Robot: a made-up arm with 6 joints.
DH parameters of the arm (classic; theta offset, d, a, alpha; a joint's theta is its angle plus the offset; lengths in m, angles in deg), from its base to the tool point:
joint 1: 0 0.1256 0 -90
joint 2: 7.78 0 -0.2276 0
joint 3: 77.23 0 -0.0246 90
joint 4: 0 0.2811 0 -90
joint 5: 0 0 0.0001 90
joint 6: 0 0.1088 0 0
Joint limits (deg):
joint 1: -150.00..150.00
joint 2: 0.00..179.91
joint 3: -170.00..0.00
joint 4: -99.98..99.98
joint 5: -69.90..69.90
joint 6: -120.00..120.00
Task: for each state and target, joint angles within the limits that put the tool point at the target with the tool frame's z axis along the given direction. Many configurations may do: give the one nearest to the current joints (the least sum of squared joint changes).
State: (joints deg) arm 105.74 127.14 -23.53 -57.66 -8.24 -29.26
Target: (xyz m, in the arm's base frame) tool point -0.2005 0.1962 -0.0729 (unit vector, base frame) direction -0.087 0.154 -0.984
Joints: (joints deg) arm 136.80 124.39 -47.21 -20.60 8.62 -29.26
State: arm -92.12 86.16 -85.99 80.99 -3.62 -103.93
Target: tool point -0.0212 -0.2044 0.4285 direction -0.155 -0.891 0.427
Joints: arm -92.34 38.00 -47.34 31.72 -13.03 -103.93
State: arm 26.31 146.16 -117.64 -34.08 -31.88 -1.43
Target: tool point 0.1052 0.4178 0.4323 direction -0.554 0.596 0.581
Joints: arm 64.88 111.45 -110.61 -53.55 -69.77 -1.43
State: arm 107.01 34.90 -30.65 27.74 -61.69 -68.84
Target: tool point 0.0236 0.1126 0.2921 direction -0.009 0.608 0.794
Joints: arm 62.14 0.12 -0.11 -21.41 -53.12 -68.84
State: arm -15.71 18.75 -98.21 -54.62 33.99 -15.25
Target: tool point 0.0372 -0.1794 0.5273 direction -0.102 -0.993 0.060
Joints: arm -55.88 52.05 -86.76 -55.41 51.19 -15.25
